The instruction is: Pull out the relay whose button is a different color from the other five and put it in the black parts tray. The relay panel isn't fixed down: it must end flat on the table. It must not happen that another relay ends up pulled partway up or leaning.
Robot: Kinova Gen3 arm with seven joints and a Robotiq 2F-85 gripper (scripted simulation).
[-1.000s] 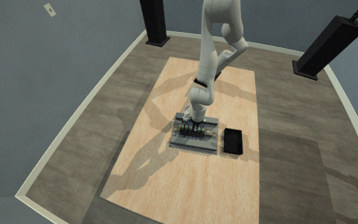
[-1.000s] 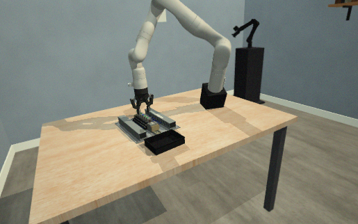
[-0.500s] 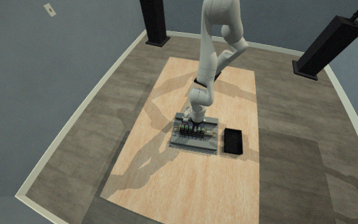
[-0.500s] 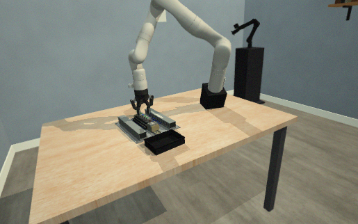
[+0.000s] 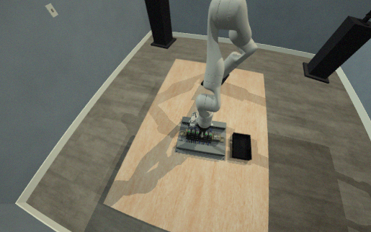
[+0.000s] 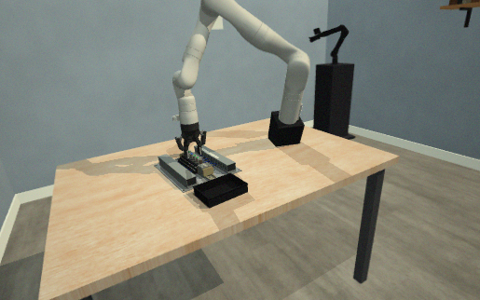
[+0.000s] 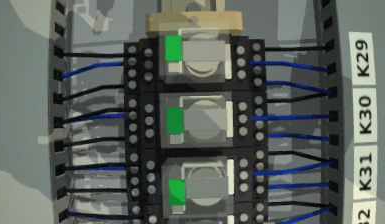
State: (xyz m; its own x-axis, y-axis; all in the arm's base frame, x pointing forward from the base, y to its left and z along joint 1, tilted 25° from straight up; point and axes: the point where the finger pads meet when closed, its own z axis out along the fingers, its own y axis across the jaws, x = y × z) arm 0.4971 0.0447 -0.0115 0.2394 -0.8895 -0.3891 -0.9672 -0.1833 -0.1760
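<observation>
The grey relay panel is 40 mm below my hand and 10 mm to the left of it. From my hand the other things lie so: black parts tray 260 mm to the left, 50 mm below, 30 mm behind.
</observation>
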